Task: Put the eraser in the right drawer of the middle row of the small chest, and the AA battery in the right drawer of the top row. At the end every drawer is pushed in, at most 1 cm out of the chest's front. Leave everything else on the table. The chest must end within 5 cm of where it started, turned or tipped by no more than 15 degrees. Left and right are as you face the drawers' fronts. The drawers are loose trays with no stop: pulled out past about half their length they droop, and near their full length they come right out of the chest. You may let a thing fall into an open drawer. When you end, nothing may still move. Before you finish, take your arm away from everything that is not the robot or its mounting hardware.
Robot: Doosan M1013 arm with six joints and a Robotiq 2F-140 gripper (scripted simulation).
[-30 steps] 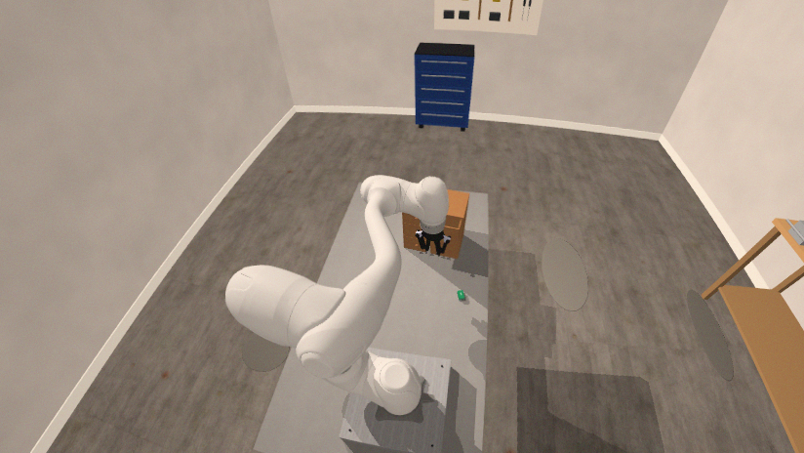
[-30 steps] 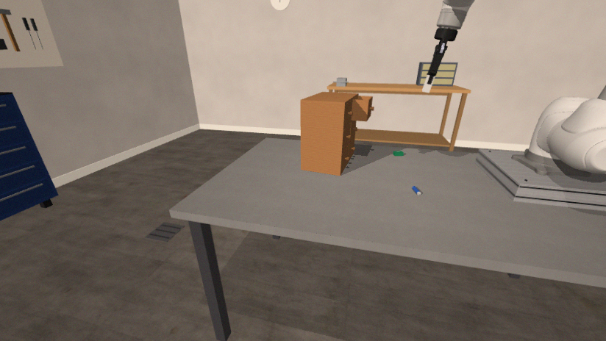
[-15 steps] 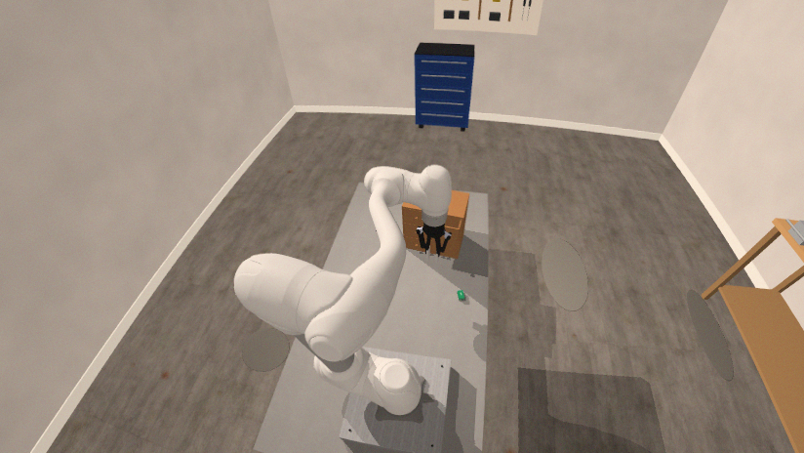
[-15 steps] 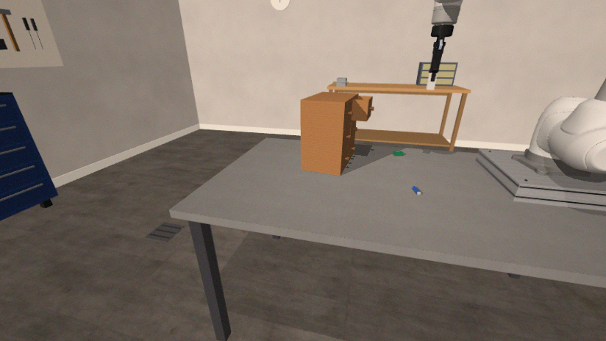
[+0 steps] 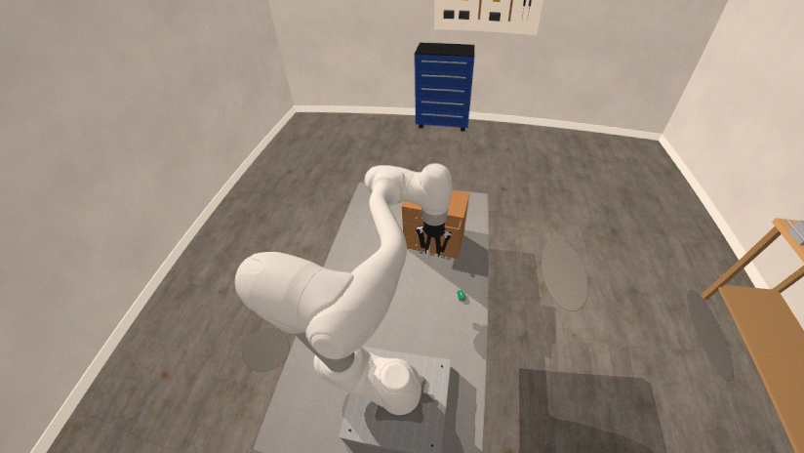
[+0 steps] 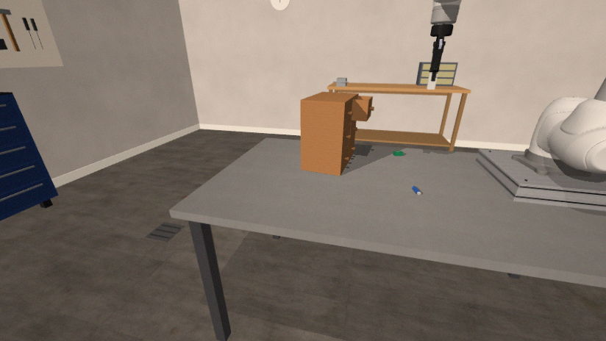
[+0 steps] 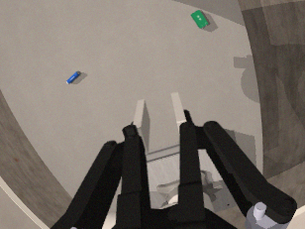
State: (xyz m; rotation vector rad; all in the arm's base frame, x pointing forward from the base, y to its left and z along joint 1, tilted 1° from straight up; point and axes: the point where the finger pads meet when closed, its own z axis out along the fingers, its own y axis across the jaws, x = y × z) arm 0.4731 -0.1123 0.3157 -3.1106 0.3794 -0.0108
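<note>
My gripper is now 7 cm short of the blue AA battery, 26 cm to the right of it and 38 cm above it.
</note>
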